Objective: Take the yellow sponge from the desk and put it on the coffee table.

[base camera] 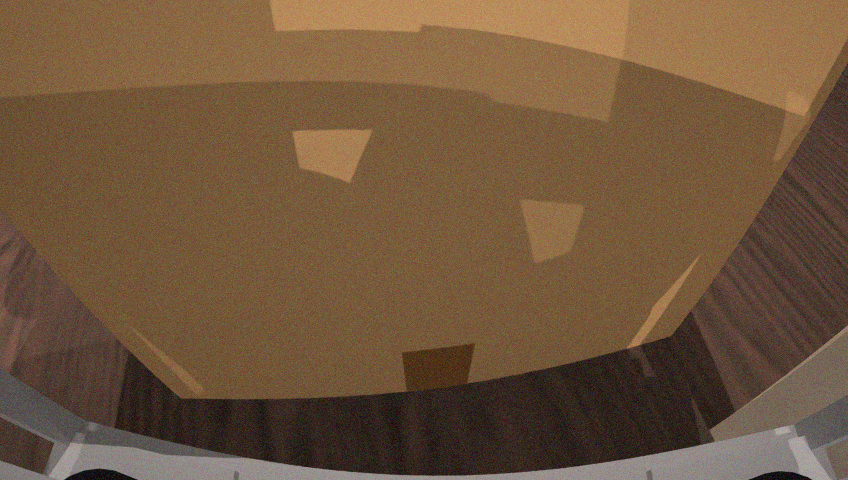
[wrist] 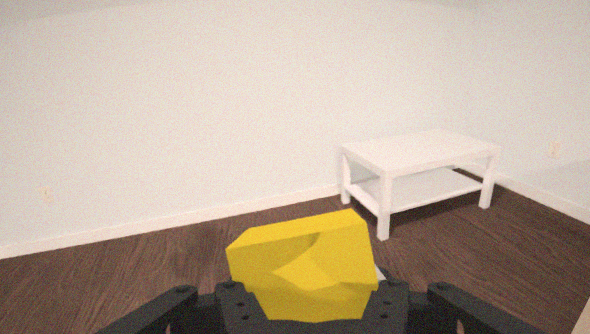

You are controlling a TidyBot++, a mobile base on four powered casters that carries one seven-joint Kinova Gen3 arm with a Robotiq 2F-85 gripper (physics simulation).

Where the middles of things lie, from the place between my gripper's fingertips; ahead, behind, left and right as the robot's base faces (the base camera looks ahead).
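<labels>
Yellow sponge (wrist: 321, 267), 20 mm behind my hand, 10 mm below it. Cardboard box (base camera: 256, 206), from my hand 330 mm ahead, 40 mm to the left, 710 mm below.
</labels>
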